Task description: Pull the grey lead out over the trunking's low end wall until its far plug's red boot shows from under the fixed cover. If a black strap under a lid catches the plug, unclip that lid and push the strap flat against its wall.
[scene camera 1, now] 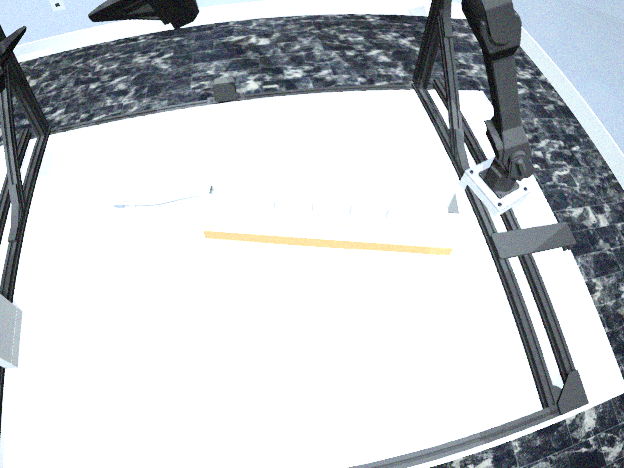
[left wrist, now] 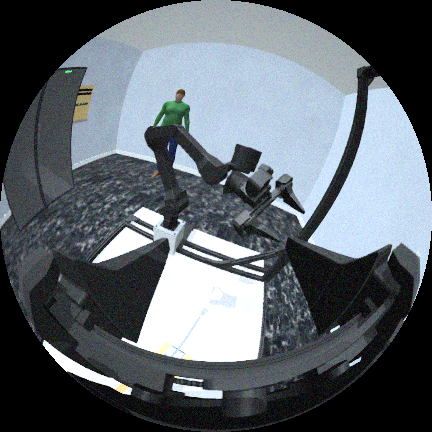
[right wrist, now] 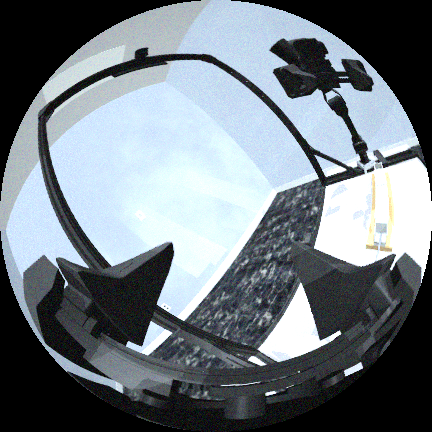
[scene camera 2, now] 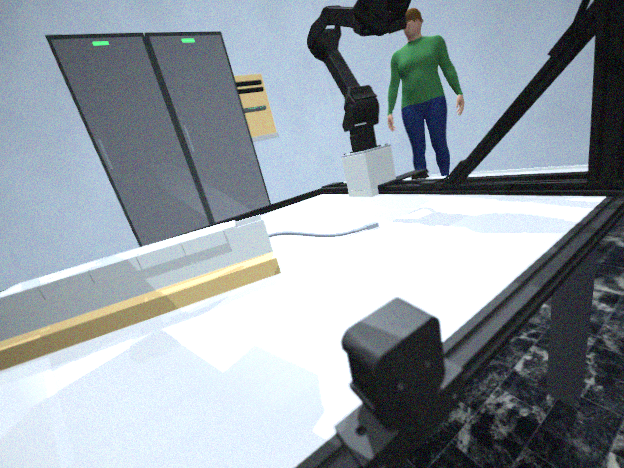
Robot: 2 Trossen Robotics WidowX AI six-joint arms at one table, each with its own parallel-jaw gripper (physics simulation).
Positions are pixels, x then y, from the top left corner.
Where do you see a white trunking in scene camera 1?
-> At 225,220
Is my left gripper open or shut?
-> Open.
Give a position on a white trunking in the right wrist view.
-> At 383,225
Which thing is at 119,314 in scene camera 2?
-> A white trunking.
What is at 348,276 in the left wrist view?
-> My left gripper.
